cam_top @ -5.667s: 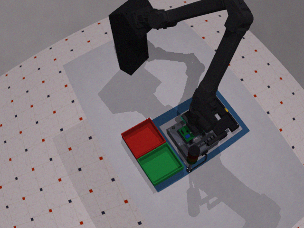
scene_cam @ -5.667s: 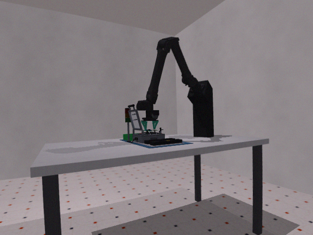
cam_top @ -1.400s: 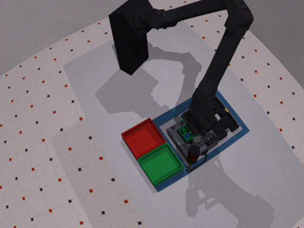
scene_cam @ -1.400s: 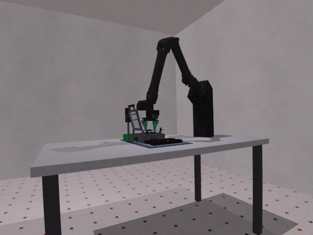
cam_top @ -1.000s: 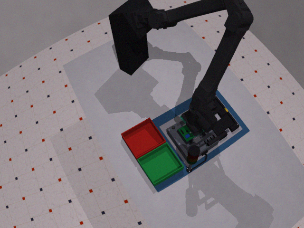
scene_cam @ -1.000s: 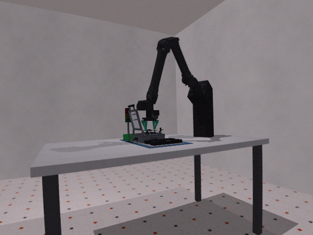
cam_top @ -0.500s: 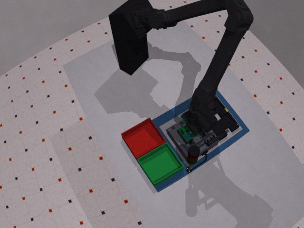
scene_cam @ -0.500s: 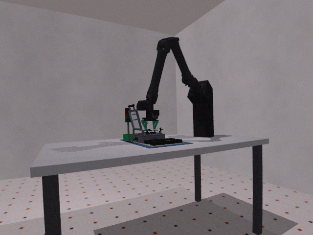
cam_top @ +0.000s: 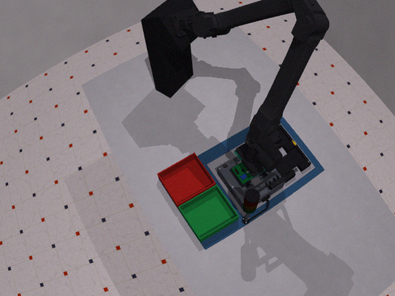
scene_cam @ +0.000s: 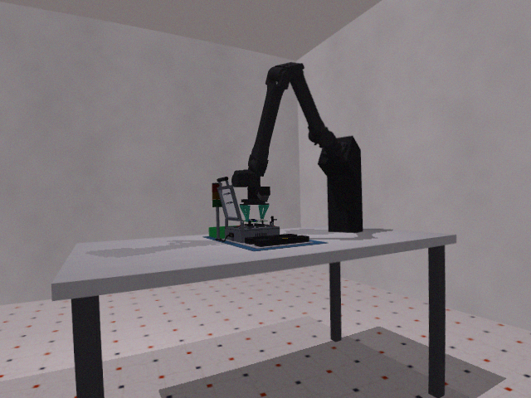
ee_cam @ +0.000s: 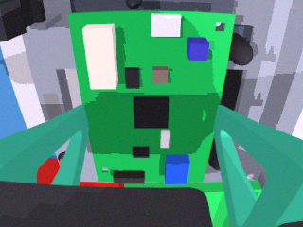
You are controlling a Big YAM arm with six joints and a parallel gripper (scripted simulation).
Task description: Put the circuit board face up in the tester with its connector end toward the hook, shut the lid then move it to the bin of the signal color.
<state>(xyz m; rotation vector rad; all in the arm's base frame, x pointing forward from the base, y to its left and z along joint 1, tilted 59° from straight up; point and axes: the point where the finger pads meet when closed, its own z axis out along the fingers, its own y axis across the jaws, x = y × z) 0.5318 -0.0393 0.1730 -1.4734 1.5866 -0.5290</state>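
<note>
Now: the green circuit board right at my hand. The rest, counted from my hand: latch hook: 7 cm behind, 5 cm to the left; tester lid: 12 cm ahead, 9 cm above, 2 cm to the left; tester plate: 2 cm below, 1 cm to the left.
</note>
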